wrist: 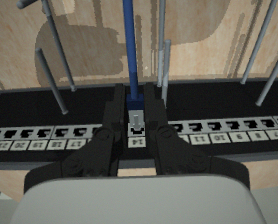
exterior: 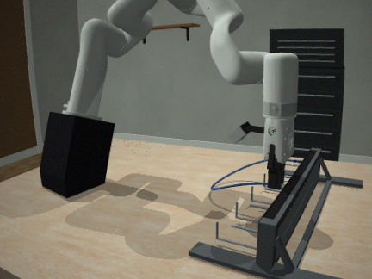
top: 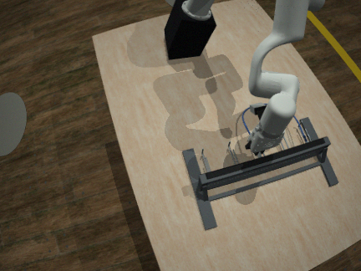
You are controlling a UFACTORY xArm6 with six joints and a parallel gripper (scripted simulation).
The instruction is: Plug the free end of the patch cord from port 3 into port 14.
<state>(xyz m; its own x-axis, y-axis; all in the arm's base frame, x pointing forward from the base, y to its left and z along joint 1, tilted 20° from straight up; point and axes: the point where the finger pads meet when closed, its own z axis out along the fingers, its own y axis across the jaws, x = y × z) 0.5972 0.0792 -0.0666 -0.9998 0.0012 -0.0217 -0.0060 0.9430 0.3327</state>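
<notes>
My gripper is now 20 mm short of the plug and 10 mm above it.
</notes>
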